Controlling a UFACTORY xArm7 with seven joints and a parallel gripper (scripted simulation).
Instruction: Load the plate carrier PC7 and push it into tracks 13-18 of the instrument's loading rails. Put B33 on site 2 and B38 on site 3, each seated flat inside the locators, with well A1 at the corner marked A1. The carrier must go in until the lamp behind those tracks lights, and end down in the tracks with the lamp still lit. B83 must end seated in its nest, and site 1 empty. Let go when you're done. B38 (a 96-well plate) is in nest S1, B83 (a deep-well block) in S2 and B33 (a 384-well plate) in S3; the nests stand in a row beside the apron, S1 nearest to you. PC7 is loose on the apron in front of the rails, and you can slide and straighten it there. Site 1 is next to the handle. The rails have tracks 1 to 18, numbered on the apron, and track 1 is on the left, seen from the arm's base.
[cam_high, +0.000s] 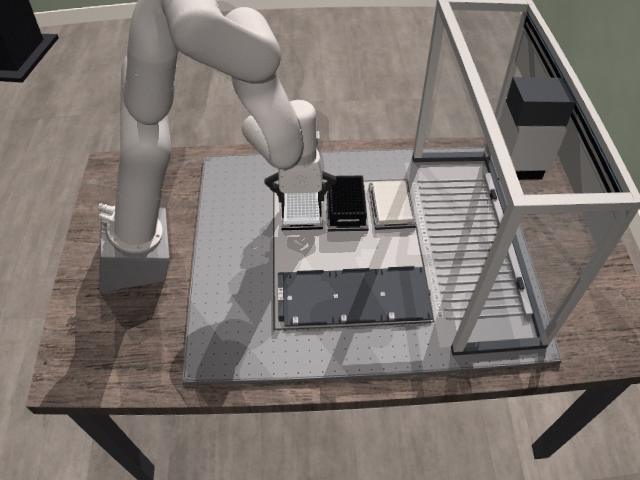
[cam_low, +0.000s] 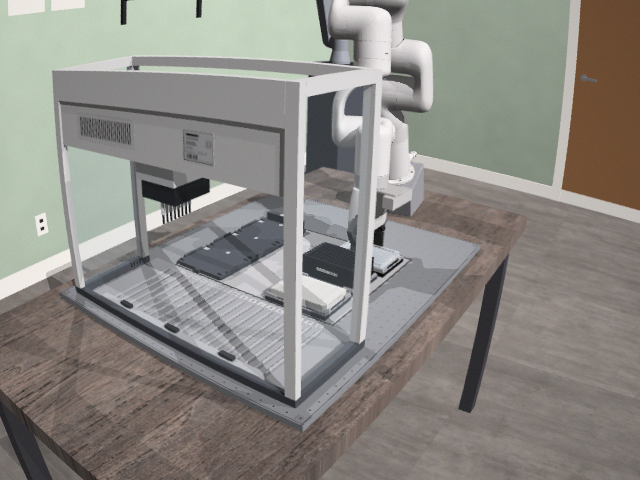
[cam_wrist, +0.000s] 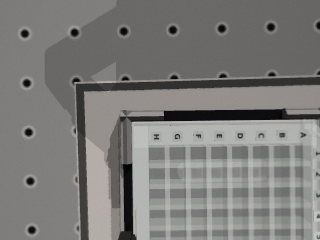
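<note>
Right now the nest S1 is 2 cm below my hand. The rest, counted from my hand: 96-well plate B38 (1 cm below); then cream 384-well plate B33 (22 cm ahead, 4 cm to the left, 1 cm below); then black deep-well block B83 (11 cm ahead, 2 cm to the left).
</note>
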